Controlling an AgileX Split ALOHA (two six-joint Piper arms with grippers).
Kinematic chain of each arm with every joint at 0, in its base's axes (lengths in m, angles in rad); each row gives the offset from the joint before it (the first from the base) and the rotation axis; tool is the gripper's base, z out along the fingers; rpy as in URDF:
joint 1: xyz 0 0 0.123 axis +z
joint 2: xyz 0 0 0 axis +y
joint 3: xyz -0.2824 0 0.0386 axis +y
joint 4: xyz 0.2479 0 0.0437 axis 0.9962 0 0.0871
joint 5: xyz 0 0 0 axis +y
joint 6: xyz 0.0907 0 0.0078 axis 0.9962 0 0.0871
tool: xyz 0 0 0 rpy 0 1.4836 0
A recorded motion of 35 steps. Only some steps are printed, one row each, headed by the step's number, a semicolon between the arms.
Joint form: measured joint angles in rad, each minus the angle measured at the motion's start. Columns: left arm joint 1, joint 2, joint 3, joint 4, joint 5, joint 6; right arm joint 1, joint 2, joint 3, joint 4, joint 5, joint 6.
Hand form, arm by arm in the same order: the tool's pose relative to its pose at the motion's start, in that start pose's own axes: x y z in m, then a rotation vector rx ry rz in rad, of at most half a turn. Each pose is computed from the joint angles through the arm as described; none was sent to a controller.
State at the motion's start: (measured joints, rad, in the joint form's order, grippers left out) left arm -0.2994 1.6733 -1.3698 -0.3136 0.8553 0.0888; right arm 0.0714 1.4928 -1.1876 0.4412 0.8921 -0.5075
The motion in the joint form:
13: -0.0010 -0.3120 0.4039 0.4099 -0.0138 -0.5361; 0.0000 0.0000 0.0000 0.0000 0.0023 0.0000
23: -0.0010 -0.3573 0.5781 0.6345 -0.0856 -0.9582; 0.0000 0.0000 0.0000 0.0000 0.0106 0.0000
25: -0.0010 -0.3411 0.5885 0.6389 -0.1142 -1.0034; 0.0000 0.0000 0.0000 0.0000 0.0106 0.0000
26: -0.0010 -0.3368 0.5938 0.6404 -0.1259 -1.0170; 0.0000 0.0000 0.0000 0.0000 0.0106 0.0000
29: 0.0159 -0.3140 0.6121 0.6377 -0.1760 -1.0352; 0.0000 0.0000 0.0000 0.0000 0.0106 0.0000
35: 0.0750 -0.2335 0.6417 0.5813 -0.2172 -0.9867; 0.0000 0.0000 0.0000 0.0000 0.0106 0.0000
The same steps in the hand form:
13: 0.0937 0.0311 -0.0365 -0.3225 0.0214 -0.2673; 0.0002 0.0001 0.0000 -0.0011 0.0020 0.0000
23: 0.1294 0.0521 -0.0254 -0.4780 -0.0429 -0.5045; 0.0008 0.0005 0.0000 -0.0052 0.0093 0.0000
25: 0.1300 0.0532 -0.0193 -0.4734 -0.0525 -0.5399; 0.0008 0.0005 0.0000 -0.0052 0.0093 0.0000
26: 0.1305 0.0536 -0.0172 -0.4707 -0.0563 -0.5499; 0.0008 0.0005 0.0000 -0.0052 0.0093 0.0000
29: 0.1320 0.0587 -0.0090 -0.4615 -0.0640 -0.5762; 0.0008 0.0005 0.0000 -0.0052 0.0093 0.0000
35: 0.1413 0.0761 0.0123 -0.4739 0.0168 -0.6265; 0.0008 0.0005 0.0000 -0.0052 0.0093 0.0000

